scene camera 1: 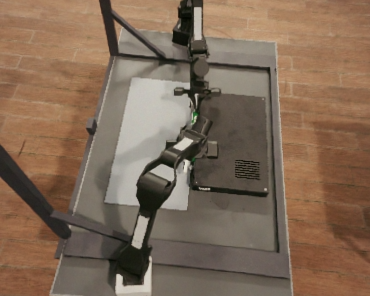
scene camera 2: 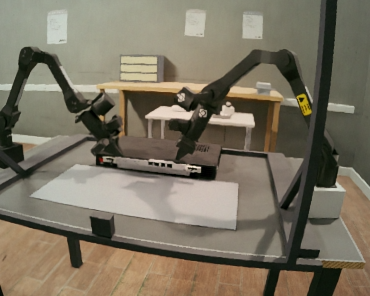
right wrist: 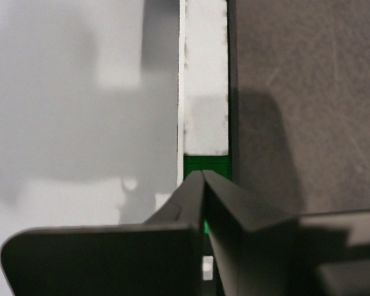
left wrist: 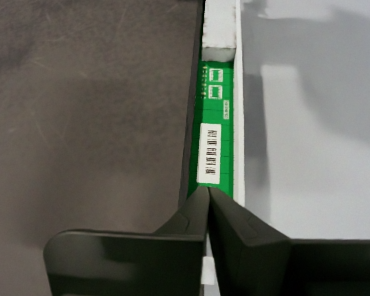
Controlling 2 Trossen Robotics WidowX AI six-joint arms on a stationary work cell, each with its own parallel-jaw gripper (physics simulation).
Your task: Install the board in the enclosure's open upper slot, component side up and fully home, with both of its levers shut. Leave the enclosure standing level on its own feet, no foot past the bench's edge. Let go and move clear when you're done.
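Places are measured from the left arm's base along level axes (x right, y ahead, z up), in millimetres.
Where they show: left gripper, fingertip midpoint: (scene camera 1: 196, 112) (scene camera 2: 123, 158) (left wrist: 206, 195); right gripper, fingertip midpoint: (scene camera 2: 176, 159) (right wrist: 201, 180); left arm's base, origin of the base link: (scene camera 1: 186, 25) (scene camera 2: 5, 145); right arm's base, origin of the base link: (scene camera 1: 133, 274) (scene camera 2: 323, 183).
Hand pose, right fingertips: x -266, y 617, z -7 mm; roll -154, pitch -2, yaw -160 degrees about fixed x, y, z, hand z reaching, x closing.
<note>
Each offset is from my right fingertips to the top centre of the thing. "*": to the spot under its first point. Level surfaces: height alone.
The black enclosure @(dx -115, dy -126, dz -15 mm) (scene camera 1: 232, 125) (scene camera 2: 150, 146) (left wrist: 100, 125) (right wrist: 310, 65) lies flat on the bench. The board @(dx -4, dy -93, dz -11 mm) (scene camera 1: 194, 118) (left wrist: 227, 137) (right wrist: 207, 162) is at its front, component side up. A green strip shows between the enclosure's edge and the board's pale front plate @(* dx +50, dy -133, dz -30 mm) (scene camera 2: 135, 164). Pale lever parts show at both plate ends in scene camera 2; their exact angle is unclear. My left gripper (scene camera 2: 118, 154) (left wrist: 206, 195) is shut and empty at the plate's left end in scene camera 2. My right gripper (scene camera 2: 179, 158) (right wrist: 201, 180) is shut and empty, low near the other end.
A pale mat @(dz -63 mm) (scene camera 1: 150, 140) (scene camera 2: 200, 200) lies in front of the enclosure. A small dark block @(dx +412, dy +32, dz -8 mm) (scene camera 1: 91, 125) (scene camera 2: 102, 225) is at the bench's front edge. Dark frame posts (scene camera 1: 30, 190) (scene camera 2: 312, 130) rise at the bench's sides. Both arms reach in over the bench, their grippers near each other.
</note>
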